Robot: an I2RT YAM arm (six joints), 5 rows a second.
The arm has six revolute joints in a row. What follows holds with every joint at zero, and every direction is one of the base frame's.
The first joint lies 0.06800 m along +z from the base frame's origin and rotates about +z.
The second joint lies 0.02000 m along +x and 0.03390 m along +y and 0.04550 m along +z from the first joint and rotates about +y.
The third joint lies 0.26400 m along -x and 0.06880 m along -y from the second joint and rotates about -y.
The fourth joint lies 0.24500 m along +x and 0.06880 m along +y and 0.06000 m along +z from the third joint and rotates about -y.
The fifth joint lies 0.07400 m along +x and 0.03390 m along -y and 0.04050 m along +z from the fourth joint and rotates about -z.
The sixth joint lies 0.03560 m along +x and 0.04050 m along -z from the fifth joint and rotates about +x.
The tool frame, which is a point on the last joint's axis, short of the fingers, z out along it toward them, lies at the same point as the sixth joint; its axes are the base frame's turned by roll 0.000, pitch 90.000 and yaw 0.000 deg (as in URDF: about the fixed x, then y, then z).
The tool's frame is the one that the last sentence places.
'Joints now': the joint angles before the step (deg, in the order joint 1, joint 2, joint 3, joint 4, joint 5, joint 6). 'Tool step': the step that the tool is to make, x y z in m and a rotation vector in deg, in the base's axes. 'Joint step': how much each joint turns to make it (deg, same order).
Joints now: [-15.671 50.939 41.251 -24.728 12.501 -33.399]
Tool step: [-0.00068 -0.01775 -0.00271 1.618 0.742 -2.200]
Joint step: [-5.560 1.685 0.402 0.230 -3.499 -0.874]
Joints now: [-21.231 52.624 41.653 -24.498 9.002 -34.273]
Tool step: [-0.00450 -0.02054 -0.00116 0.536 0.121 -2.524]
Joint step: [-6.397 1.251 0.270 0.891 -3.408 -1.909]
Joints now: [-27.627 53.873 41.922 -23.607 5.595 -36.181]
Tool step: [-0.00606 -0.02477 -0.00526 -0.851 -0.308 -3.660]
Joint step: [-7.077 1.808 -0.779 3.477 -2.468 -2.437]
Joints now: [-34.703 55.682 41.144 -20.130 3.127 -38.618]
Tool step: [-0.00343 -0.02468 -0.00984 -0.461 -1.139 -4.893]
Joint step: [-5.798 3.162 -1.296 5.652 -0.934 -0.234]
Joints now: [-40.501 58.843 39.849 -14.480 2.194 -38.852]
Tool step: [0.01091 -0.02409 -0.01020 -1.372 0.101 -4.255]
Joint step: [-2.249 6.676 0.726 6.775 2.277 0.179]
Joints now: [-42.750 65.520 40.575 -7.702 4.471 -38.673]
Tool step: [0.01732 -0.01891 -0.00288 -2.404 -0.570 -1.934]
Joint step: [-0.155 6.431 2.448 6.059 2.236 -0.240]
